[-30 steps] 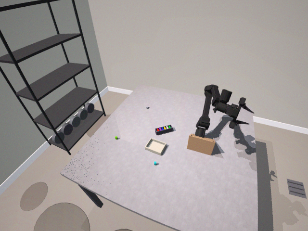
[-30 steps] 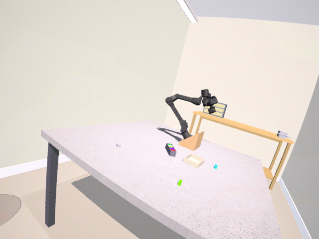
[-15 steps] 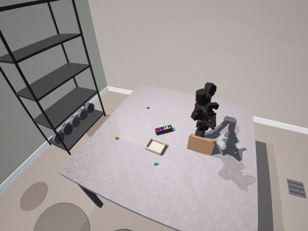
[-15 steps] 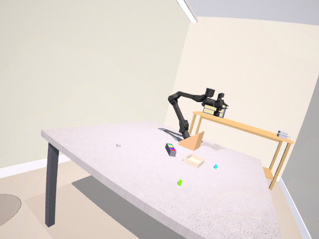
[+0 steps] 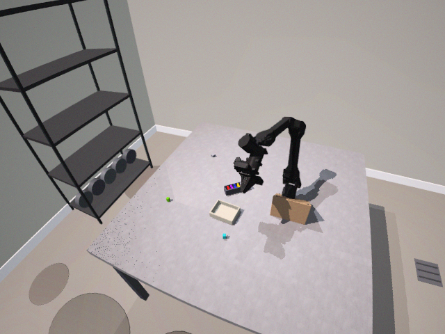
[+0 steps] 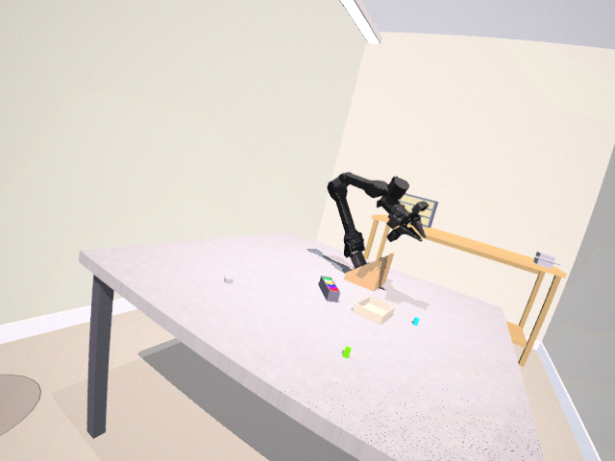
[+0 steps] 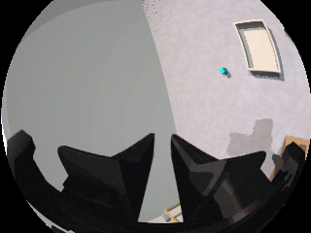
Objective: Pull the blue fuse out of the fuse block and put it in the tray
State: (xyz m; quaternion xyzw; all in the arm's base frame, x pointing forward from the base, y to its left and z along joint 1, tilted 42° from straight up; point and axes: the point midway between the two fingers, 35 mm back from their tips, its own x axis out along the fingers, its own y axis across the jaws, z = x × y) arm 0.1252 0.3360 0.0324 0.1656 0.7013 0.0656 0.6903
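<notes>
Right now my gripper tip is 25 cm above the blue fuse, 23 cm to the left of it and 15 cm short of it. From my gripper tip the other things lie so: cream tray: 28 cm below, 12 cm ahead, 6 cm to the right.
</notes>
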